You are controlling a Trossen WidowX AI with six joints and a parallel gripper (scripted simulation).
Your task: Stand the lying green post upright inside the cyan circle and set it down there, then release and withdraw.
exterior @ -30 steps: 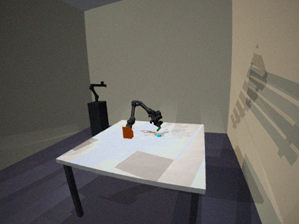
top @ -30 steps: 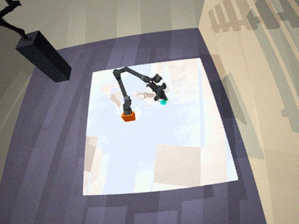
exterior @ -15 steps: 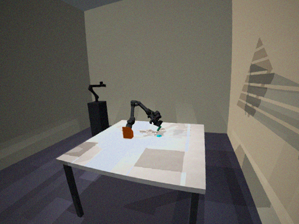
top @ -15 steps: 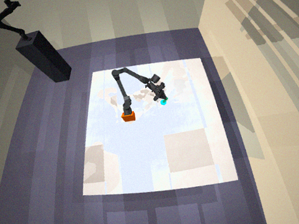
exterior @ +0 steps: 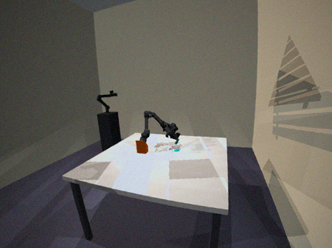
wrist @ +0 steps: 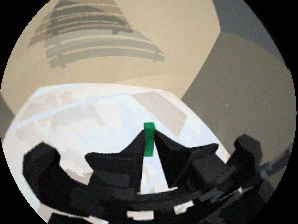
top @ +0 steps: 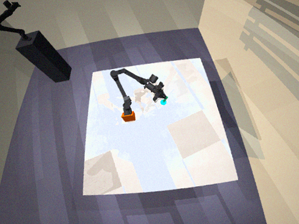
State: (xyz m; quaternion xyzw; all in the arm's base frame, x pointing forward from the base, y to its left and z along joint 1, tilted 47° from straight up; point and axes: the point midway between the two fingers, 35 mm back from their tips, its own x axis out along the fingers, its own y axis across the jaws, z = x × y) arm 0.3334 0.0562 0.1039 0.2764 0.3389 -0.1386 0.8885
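Right now the cyan circle is 20 mm behind my gripper tip, 20 mm to the left of it and 130 mm below it. Round my gripper tip: small green post: 10 mm behind, 20 mm below.
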